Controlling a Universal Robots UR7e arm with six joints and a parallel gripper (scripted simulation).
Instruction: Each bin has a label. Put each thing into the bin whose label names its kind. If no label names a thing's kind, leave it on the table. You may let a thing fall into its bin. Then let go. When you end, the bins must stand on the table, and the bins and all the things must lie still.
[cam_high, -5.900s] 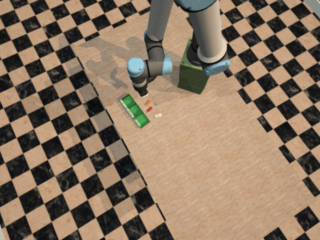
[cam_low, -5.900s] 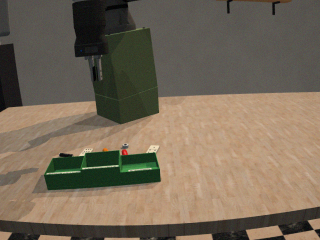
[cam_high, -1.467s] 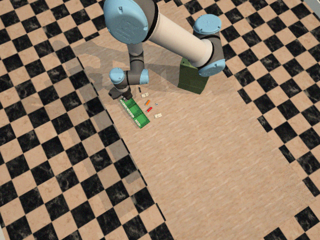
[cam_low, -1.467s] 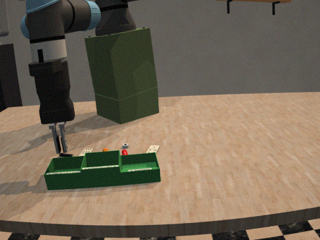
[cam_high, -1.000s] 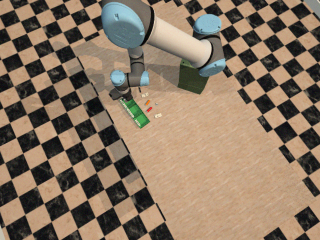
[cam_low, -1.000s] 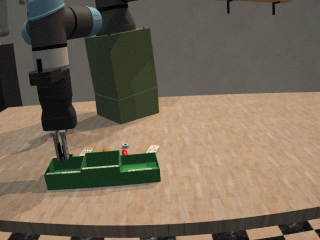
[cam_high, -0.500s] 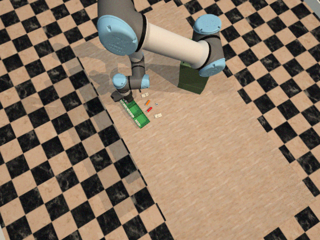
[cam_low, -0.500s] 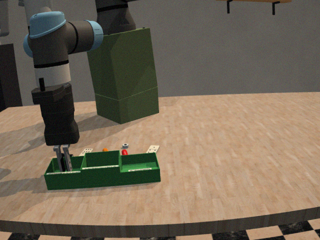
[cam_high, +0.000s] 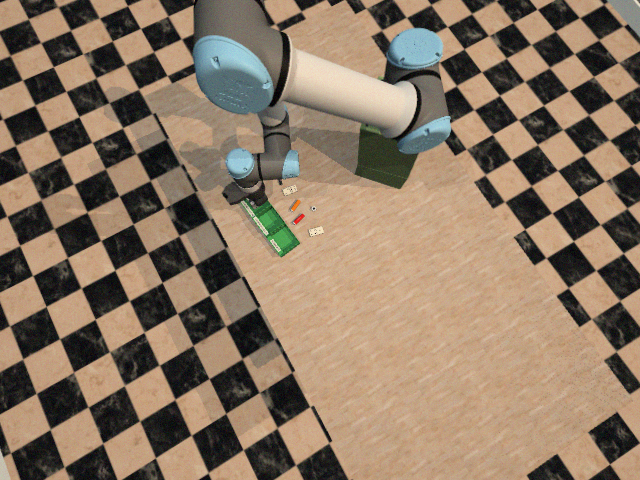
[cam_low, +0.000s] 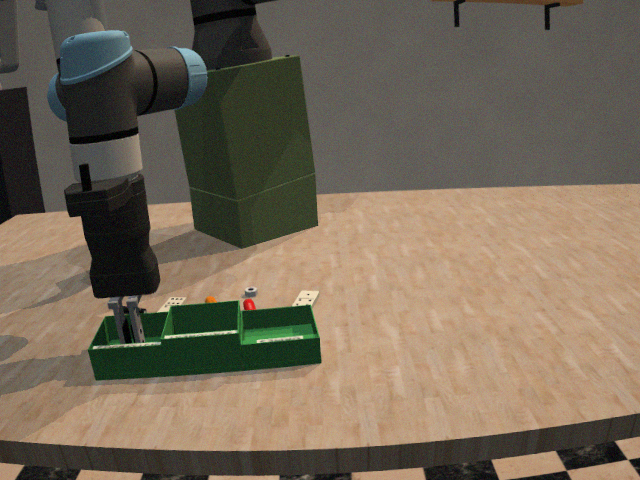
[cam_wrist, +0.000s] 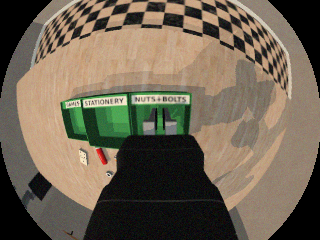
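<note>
Now: hand 80 mm to the right of the three joined green bins, 30 mm past it and 10 mm above it. From my hand the other things lie so: red cylinder: 130 mm behind, 100 mm to the left, 30 mm below; black cylinder: 120 mm behind, 70 mm to the right, 30 mm below; orange cylinder: 140 mm behind, 50 mm to the left, 30 mm below.
</note>
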